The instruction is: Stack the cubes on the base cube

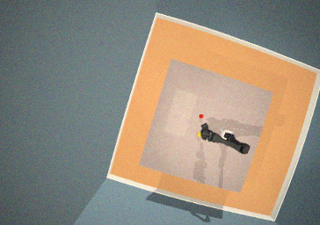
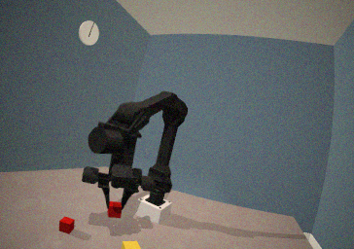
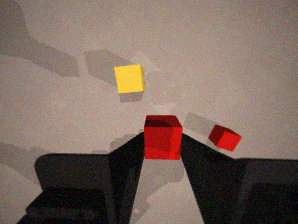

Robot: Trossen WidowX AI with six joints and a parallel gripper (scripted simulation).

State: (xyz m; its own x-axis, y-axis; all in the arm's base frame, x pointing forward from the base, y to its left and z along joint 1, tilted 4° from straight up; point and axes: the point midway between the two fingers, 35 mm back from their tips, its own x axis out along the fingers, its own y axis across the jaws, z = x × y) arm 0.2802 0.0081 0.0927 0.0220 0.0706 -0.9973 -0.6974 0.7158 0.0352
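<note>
My gripper tip is now 100 mm above the yellow base cube, 70 mm to the right of it and 10 mm short of it.
</note>
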